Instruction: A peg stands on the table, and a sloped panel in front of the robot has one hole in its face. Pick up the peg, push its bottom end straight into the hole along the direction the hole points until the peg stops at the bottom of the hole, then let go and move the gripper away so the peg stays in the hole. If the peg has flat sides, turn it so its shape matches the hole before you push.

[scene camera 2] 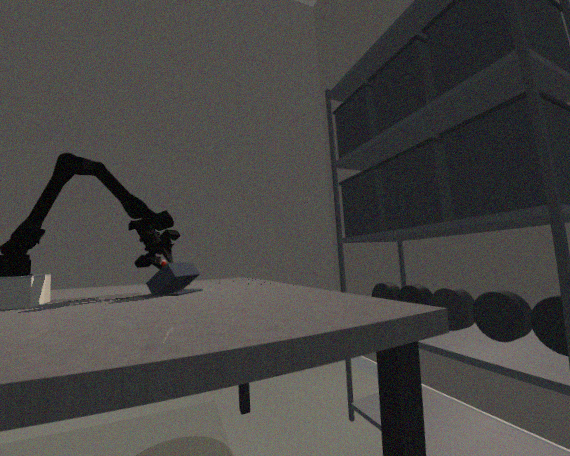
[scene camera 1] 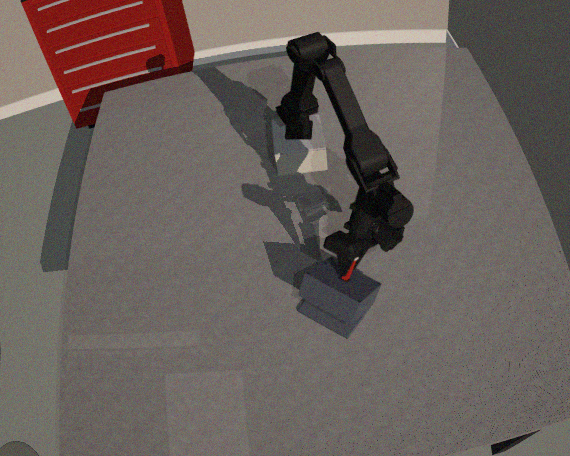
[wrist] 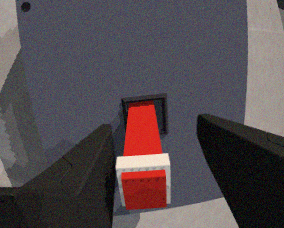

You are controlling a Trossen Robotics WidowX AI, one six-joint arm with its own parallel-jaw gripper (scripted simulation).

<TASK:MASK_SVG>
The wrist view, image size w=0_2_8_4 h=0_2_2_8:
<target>my gripper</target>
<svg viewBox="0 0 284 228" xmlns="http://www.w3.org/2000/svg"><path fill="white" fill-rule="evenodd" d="M111 124L98 126L97 129L93 130L92 134L88 135L87 138L83 138L80 143L73 146L70 151L67 151L60 160L57 159L56 163L49 166L49 169L42 171L36 178L31 179L29 183L20 187L1 186L0 228L112 228L116 170L115 146L113 146ZM199 114L197 119L199 145L201 145L209 169L212 170L211 173L215 178L215 183L219 185L219 190L222 190L222 195L225 201L228 202L228 207L230 207L230 211L232 211L239 228L284 228L284 136L255 129L253 126L242 123L234 123L234 121L218 118L215 115Z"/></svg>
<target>red square peg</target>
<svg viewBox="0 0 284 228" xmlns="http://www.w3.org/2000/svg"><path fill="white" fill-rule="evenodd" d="M153 100L130 103L130 109L128 109L125 153L123 153L123 156L117 156L116 161L117 184L120 186L122 206L126 206L127 210L159 209L159 207L166 207L166 204L171 204L171 165L169 165L168 153L162 154L161 151L162 144L161 138L159 138L157 115Z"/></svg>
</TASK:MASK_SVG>
